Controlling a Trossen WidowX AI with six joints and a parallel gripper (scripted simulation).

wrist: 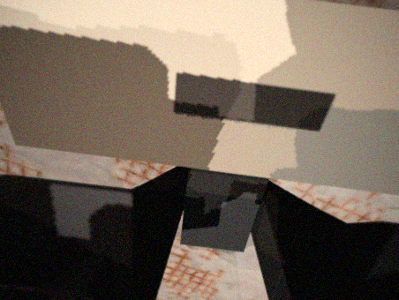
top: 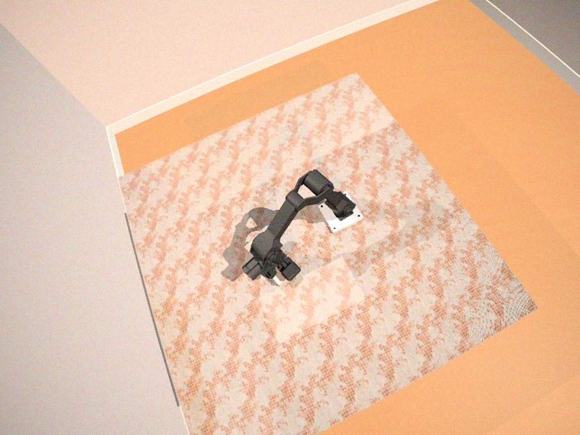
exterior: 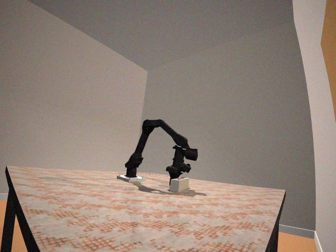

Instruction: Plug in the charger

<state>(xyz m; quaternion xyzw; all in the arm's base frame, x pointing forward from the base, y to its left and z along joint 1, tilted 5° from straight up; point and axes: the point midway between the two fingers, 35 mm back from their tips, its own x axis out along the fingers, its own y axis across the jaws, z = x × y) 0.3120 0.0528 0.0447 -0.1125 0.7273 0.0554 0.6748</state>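
Now: the dark grey two-prong charger 20 mm ahead of my gripper tip and 10 mm above it.
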